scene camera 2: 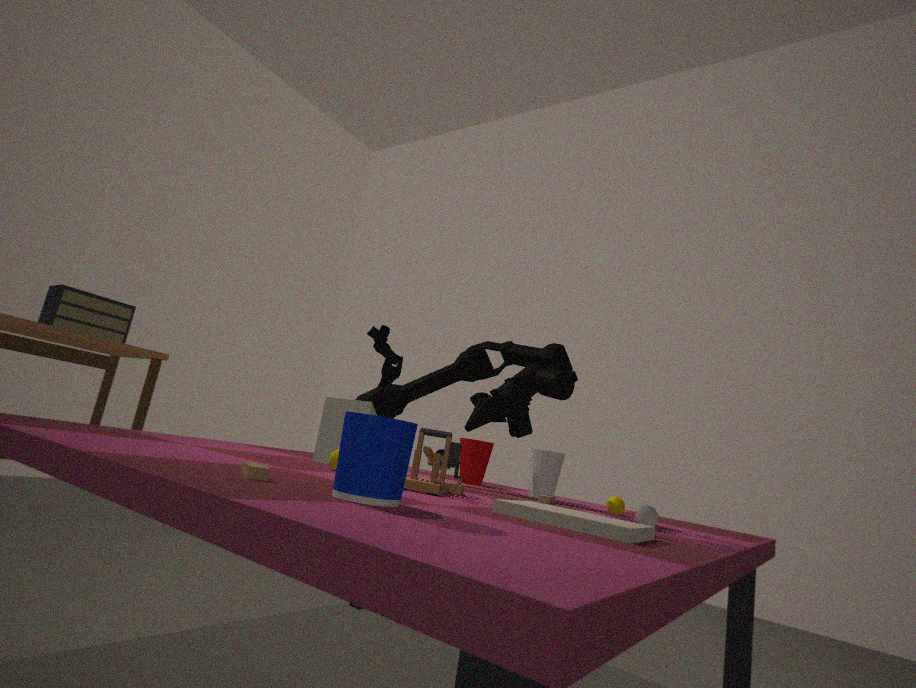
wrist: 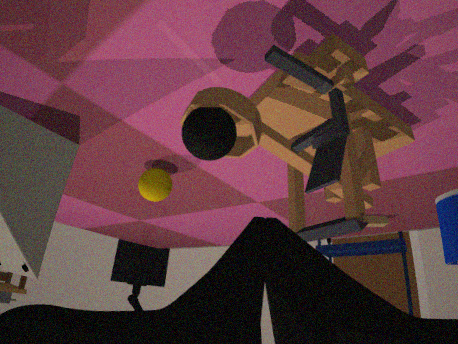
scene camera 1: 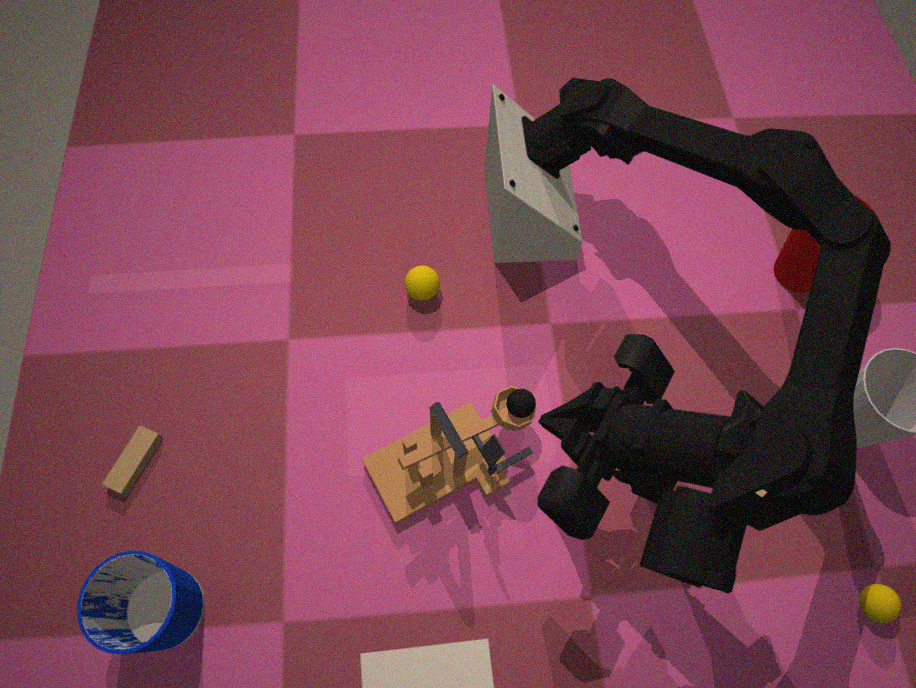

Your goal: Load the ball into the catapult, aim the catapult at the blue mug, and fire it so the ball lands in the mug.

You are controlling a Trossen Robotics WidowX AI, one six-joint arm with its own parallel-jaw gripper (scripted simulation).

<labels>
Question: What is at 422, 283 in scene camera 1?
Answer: A yellow ball.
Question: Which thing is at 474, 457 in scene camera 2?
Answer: A red cup.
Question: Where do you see a yellow ball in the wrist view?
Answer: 155, 184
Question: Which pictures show the wooden catapult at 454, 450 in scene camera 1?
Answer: Scene camera 2, the wrist view and scene camera 1: all of them.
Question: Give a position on a black ball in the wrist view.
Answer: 209, 133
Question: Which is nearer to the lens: the wooden catapult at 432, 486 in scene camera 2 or the blue mug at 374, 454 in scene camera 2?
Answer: The blue mug.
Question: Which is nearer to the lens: the blue mug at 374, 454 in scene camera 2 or the white cup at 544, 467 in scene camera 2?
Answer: The blue mug.
</labels>
